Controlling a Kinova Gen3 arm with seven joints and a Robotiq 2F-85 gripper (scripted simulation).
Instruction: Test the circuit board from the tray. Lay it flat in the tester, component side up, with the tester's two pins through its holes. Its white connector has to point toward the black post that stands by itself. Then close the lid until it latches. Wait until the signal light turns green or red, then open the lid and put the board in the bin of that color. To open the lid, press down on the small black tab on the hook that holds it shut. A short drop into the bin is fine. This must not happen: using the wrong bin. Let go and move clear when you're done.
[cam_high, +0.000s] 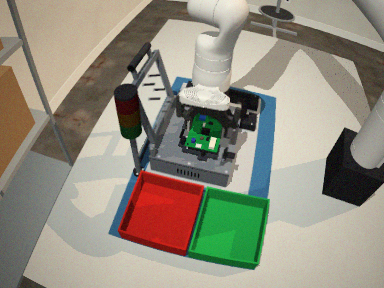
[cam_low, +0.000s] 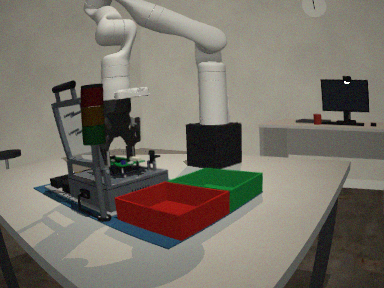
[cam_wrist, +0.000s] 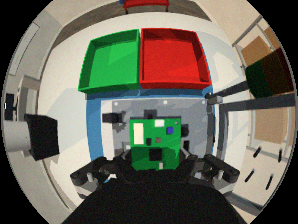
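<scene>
My gripper is now right at the green circuit board. Round my hand: tester lid: 120 mm ahead, 100 mm above, 10 mm to the left; then green bin: 190 mm to the left, 130 mm behind, 70 mm below; then red bin: 200 mm to the left, 70 mm below, 20 mm ahead.
</scene>
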